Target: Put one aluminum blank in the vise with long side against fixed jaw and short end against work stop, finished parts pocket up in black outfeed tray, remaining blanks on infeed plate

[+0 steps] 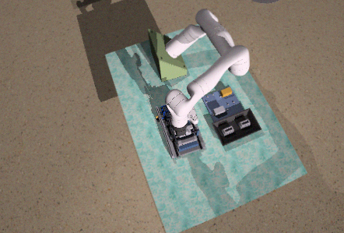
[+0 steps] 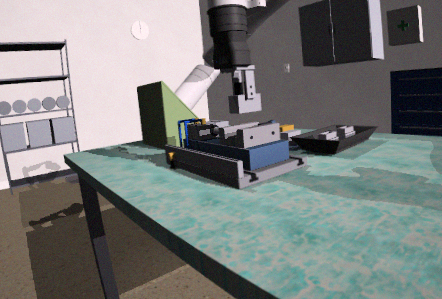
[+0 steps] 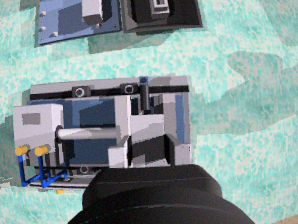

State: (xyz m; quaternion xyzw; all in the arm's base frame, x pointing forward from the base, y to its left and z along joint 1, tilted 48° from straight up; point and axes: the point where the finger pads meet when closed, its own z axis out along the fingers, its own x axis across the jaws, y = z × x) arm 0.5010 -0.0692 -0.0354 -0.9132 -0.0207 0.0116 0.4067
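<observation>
Right now the fixed jaw is 30 mm ahead of my hand, 10 mm to the left of it and 90 mm below it. Round my hand: blue infeed plate 140 mm behind, 280 mm to the left, 170 mm below; gray blank 30 mm below; vise 70 mm behind, 130 mm below.
</observation>
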